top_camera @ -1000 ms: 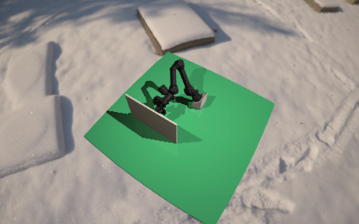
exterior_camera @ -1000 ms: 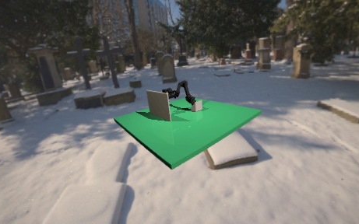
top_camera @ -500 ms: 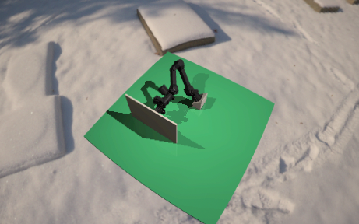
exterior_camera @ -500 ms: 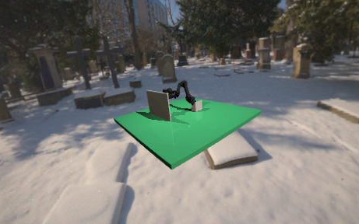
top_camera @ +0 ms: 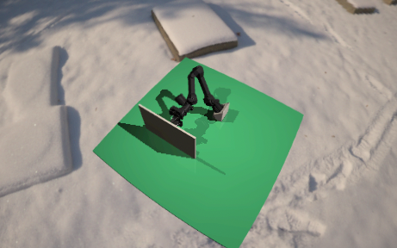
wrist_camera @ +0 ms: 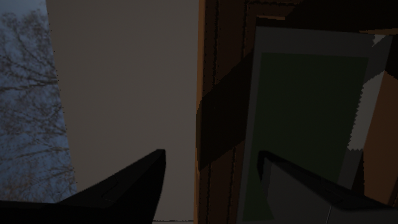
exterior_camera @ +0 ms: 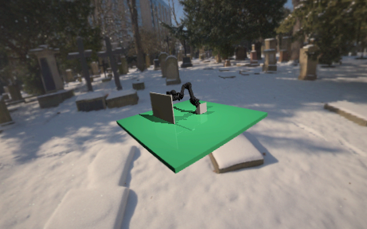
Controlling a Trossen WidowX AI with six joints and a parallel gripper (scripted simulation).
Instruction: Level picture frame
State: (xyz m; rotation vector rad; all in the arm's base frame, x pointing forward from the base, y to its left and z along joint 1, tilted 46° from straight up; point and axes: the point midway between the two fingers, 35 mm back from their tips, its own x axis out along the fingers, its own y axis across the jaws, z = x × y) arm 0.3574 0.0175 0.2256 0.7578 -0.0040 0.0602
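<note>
Right now the picture frame is 10 mm ahead of my gripper tip and 50 mm below it. Round my gripper tip: wall panel (20 mm ahead, 20 mm to the right, 60 mm below).
</note>
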